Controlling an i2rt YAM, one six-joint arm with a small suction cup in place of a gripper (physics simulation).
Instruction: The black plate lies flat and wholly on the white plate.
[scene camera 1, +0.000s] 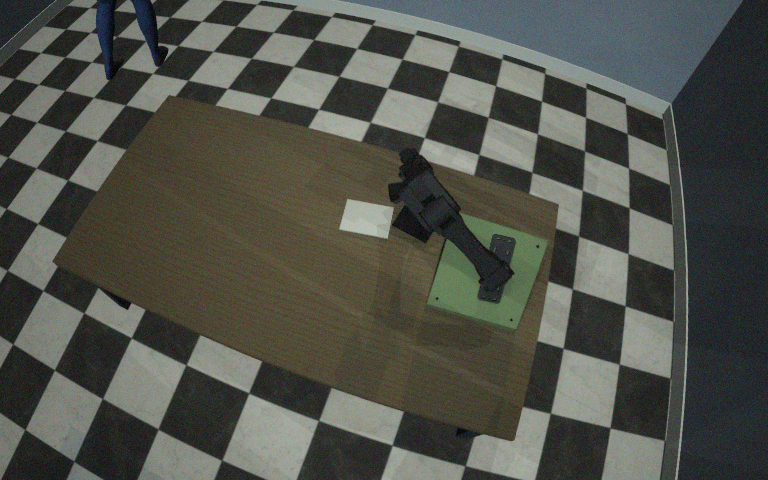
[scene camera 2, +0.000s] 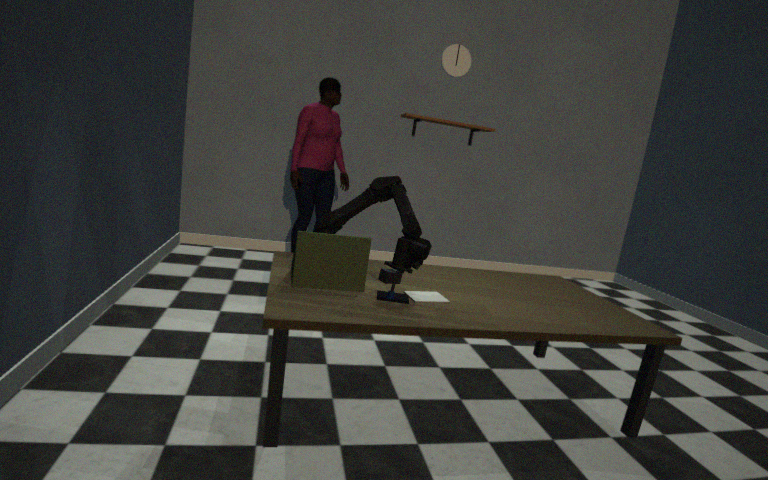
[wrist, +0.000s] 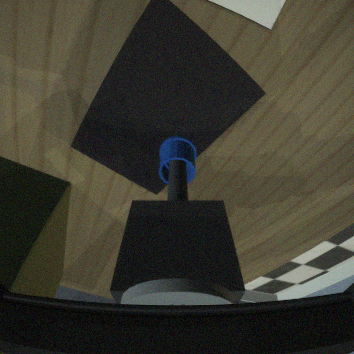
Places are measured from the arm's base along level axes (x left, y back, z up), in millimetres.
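Pixels of known places: hand, its tool point: (scene camera 2: 389, 300) (wrist: 177, 146); arm's base, origin of its link: (scene camera 1: 496, 269) (scene camera 2: 325, 249).
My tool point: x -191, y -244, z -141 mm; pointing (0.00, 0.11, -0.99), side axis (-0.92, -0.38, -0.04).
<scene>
For each thing: its top centre in the pictures, then the offset to it from my tool point. Level surfaces: height alone.
- black plate, centre of its top: (wrist: 155, 120) (scene camera 1: 415, 222) (scene camera 2: 392, 295) dx +25, dy -20, dz +10 mm
- white plate, centre of its top: (scene camera 1: 367, 218) (scene camera 2: 426, 296) dx +48, dy -177, dz +6 mm
- wooden table, height of its surface: dz +0 mm
The black plate (scene camera 1: 411, 225) (scene camera 2: 400, 298) (wrist: 165, 75) lies flat on the table, turned askew to the white plate. The white plate (scene camera 1: 367, 218) (scene camera 2: 427, 296) (wrist: 260, 10) lies flat beside it, close to one black corner, without overlap. My gripper (scene camera 2: 390, 294) (wrist: 178, 150), a small blue suction cup on a thin dark stem, is down on the black plate near one edge and looks sealed on it. In scene camera 1 the arm hides the cup and part of the black plate.
The arm stands on a green block (scene camera 1: 453, 283) (scene camera 2: 331, 263) (wrist: 42, 250) at one end of the wooden table (scene camera 1: 226, 186) (scene camera 2: 509, 305). The block rises beside the black plate. A person in a pink top (scene camera 2: 320, 135) stands behind the table.
</scene>
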